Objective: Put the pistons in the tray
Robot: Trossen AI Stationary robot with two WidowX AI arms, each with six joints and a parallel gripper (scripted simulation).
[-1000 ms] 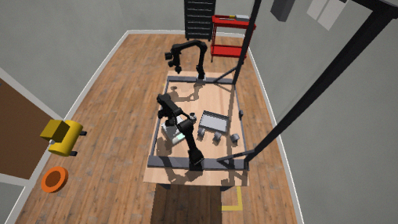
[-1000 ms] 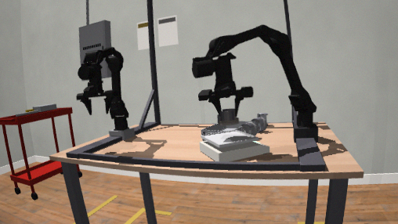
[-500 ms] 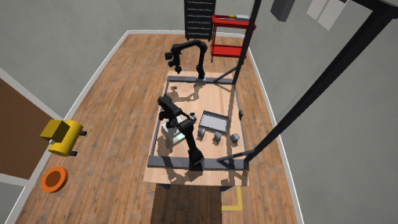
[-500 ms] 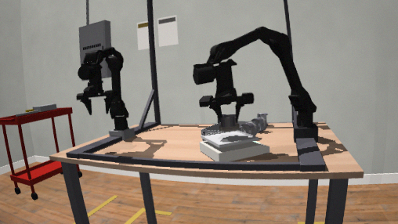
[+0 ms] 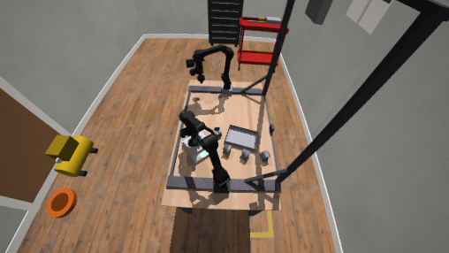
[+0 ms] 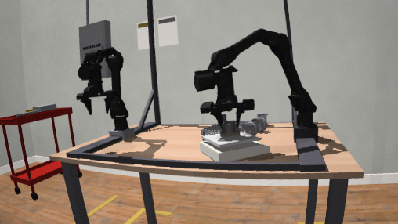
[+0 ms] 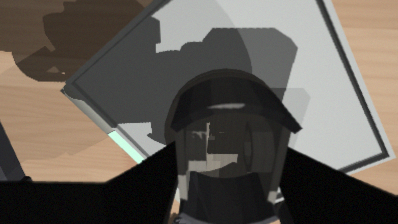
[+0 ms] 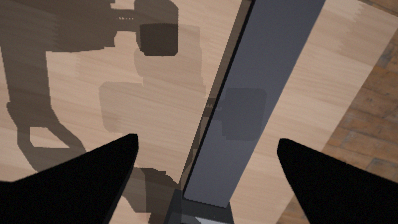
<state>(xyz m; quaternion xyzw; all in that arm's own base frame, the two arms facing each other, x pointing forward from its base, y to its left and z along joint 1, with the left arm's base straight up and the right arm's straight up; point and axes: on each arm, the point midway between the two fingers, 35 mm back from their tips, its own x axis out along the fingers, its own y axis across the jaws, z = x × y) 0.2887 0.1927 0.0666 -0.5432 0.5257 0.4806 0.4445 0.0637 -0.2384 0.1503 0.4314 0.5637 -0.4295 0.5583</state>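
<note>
Now: the scale plate 10 mm to the right of my left hand and 70 mm below it. Also, from my left hand: steel parts tray (330 mm behind, 90 mm to the right, 110 mm below); white scale (10 mm behind, 90 mm below).
</note>
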